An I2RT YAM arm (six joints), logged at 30 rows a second.
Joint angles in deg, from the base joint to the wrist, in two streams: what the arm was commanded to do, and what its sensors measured. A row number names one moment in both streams.
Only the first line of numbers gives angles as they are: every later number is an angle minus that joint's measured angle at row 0.
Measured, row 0:
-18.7 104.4 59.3 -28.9 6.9 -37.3
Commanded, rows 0 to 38:
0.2 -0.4 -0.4 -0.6 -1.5 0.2
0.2 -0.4 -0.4 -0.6 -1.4 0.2
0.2 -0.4 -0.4 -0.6 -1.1 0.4
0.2 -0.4 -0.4 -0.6 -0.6 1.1
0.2 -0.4 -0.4 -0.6 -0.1 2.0
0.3 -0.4 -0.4 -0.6 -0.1 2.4
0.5 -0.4 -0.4 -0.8 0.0 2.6
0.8 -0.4 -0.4 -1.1 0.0 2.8
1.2 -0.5 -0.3 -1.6 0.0 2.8
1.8 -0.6 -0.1 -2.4 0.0 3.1
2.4 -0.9 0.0 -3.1 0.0 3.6
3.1 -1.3 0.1 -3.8 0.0 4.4
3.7 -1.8 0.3 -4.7 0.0 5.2
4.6 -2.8 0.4 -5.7 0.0 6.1
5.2 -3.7 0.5 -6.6 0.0 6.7
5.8 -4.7 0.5 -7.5 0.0 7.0
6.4 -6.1 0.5 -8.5 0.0 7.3
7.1 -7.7 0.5 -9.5 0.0 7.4
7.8 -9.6 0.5 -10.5 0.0 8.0
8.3 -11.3 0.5 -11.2 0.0 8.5
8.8 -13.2 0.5 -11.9 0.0 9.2
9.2 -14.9 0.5 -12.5 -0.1 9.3
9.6 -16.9 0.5 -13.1 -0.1 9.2
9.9 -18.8 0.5 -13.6 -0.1 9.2
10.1 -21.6 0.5 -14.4 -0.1 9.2
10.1 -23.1 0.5 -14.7 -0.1 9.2
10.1 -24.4 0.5 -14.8 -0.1 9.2
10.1 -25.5 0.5 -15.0 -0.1 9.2
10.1 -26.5 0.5 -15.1 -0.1 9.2
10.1 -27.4 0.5 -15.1 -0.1 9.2
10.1 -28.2 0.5 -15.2 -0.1 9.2
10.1 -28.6 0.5 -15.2 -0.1 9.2
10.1 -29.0 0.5 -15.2 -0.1 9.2
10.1 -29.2 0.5 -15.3 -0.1 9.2
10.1 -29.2 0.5 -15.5 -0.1 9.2
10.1 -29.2 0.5 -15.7 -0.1 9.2
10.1 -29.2 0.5 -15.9 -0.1 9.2
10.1 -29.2 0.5 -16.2 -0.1 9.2
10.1 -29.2 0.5 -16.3 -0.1 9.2
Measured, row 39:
9.9 -28.9 0.1 -15.7 0.4 8.7
